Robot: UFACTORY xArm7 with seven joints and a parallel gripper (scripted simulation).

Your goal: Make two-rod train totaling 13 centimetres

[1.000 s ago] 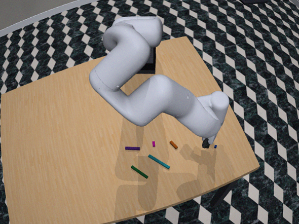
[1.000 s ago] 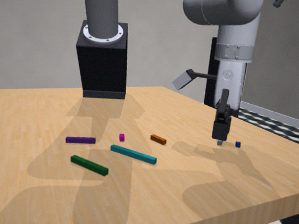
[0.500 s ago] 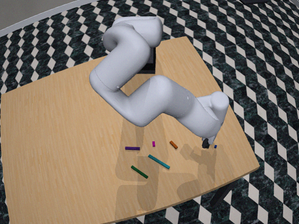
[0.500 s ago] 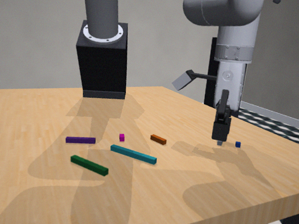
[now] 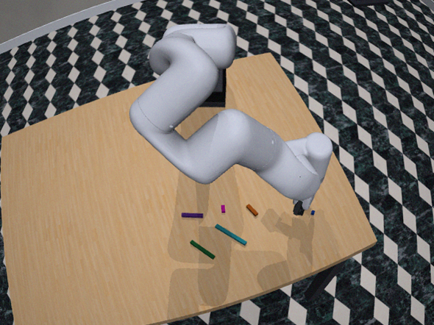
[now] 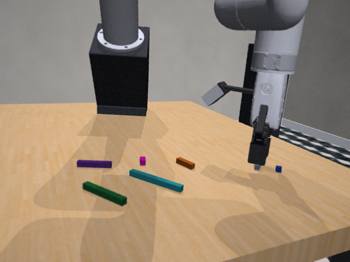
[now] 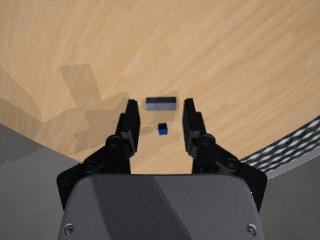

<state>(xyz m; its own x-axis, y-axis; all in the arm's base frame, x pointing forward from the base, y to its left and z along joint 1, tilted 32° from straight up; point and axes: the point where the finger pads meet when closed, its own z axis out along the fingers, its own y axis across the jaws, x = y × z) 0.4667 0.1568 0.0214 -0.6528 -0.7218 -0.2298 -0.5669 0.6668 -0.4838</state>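
The grey rod is 3 cm below my hand. The rest, counted from my hand: blue rod: 3 cm to the left, 3 cm below, 3 cm ahead; then turquoise rod: 22 cm to the right, 3 cm below; then orange rod: 13 cm to the right, 5 cm behind, 3 cm below.
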